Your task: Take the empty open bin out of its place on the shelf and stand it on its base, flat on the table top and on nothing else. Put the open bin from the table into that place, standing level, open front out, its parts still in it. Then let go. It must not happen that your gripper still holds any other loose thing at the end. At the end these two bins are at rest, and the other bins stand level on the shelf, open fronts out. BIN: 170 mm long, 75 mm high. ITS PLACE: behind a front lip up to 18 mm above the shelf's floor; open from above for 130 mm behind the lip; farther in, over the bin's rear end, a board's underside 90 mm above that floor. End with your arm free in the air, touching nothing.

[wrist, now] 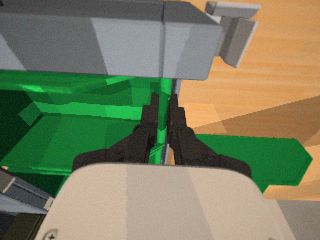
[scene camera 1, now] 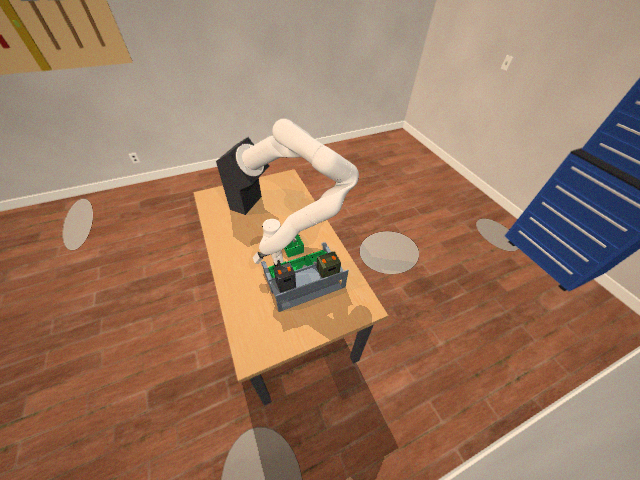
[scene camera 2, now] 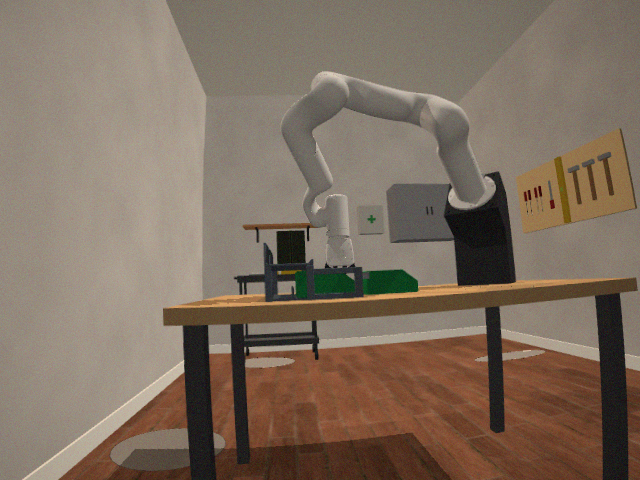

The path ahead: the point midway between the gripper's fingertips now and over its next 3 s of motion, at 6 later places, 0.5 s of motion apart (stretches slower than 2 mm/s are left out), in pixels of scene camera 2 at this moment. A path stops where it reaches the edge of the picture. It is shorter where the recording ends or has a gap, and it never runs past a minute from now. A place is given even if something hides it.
The gripper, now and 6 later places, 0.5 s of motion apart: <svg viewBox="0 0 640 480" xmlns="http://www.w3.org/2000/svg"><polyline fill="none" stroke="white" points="340,285 340,281 340,279 341,279 347,278 356,278 366,277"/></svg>
